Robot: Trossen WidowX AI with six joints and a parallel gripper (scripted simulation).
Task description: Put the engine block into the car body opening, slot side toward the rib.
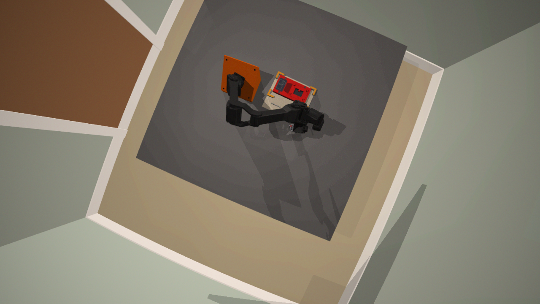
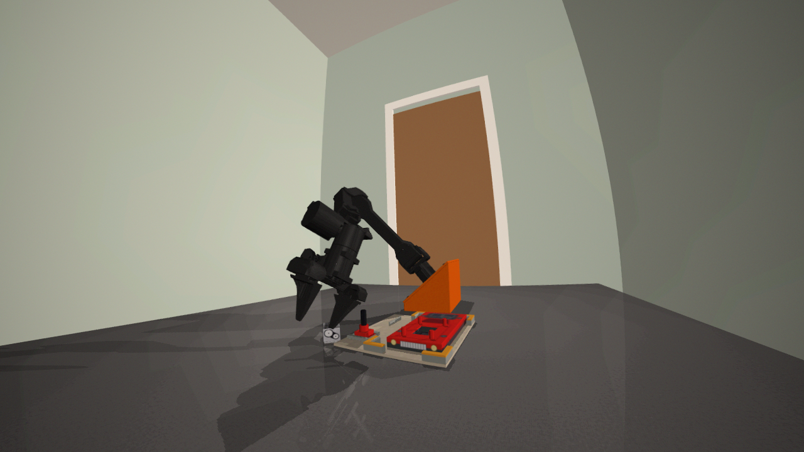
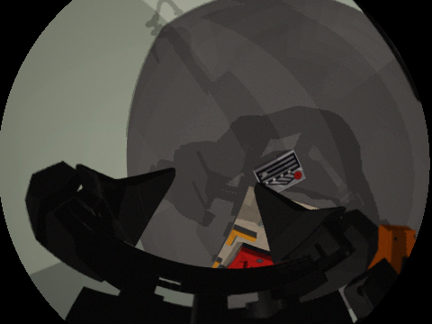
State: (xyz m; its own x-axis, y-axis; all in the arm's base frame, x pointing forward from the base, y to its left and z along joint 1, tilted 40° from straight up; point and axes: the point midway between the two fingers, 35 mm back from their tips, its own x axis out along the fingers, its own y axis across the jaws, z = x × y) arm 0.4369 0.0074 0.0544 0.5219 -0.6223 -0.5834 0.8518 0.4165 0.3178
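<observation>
Right now the engine block is 6 cm behind my gripper tip, 4 cm below it and 3 cm to the right of it.
</observation>
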